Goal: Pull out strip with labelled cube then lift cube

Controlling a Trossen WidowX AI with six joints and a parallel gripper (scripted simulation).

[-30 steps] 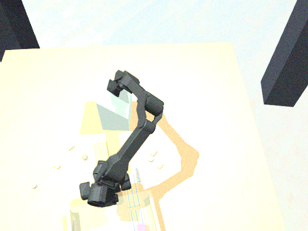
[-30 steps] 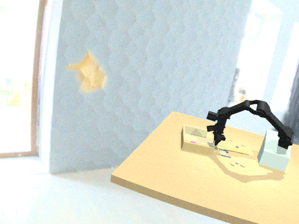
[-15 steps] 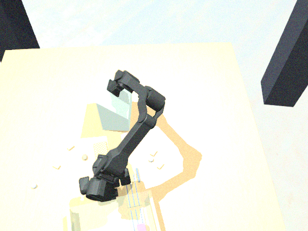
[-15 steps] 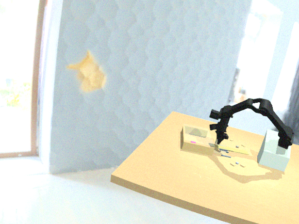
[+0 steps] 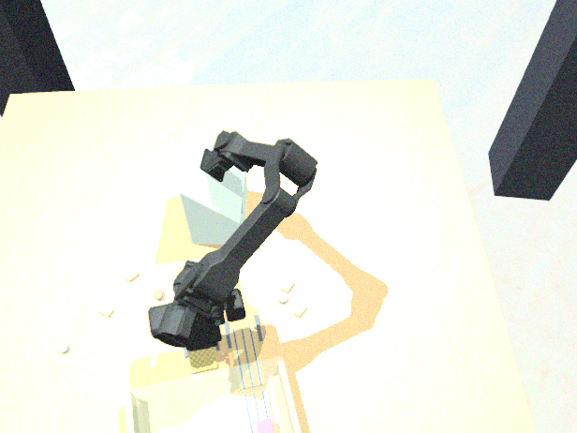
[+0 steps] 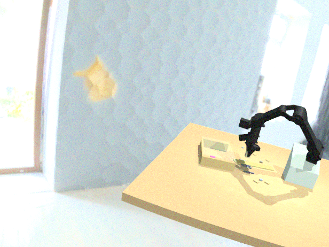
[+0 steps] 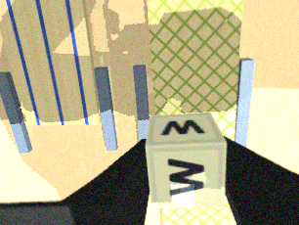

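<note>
My gripper tip is 50 mm past the yellow-green cross-hatched strip, 50 mm above it and 30 mm to the left of it. Round my gripper tip: white labelled cube (10 mm above).
</note>
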